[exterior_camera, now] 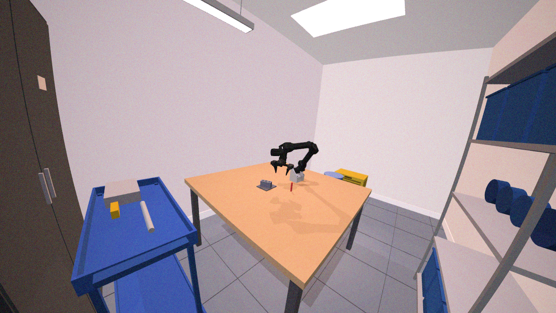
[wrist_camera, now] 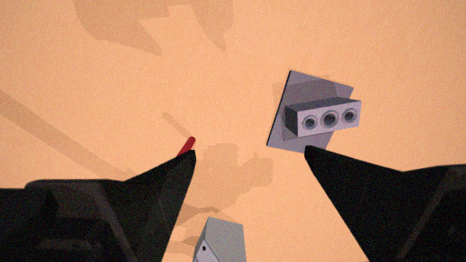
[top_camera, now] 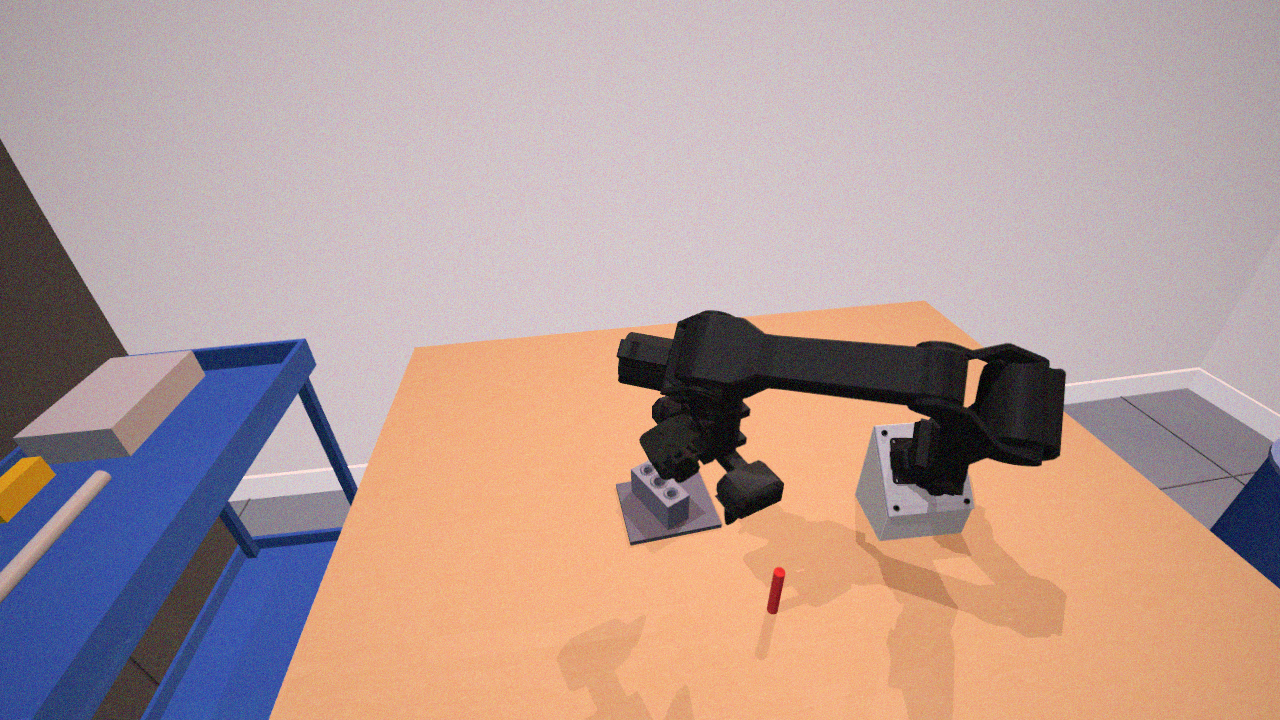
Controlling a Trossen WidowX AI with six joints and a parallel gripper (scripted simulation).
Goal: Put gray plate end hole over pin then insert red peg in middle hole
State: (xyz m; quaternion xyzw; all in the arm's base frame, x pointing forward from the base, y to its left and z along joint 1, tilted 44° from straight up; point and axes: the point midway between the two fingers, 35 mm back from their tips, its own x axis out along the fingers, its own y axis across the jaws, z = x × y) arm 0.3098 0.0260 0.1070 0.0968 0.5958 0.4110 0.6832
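My gripper tip is 110 mm above the red peg, 80 mm past it and 60 mm to the right of it. Also, from my gripper tip: gray plate (120 mm to the right, 110 mm below, 60 mm ahead); then dark flat base (140 mm below, 110 mm to the right, 40 mm ahead).
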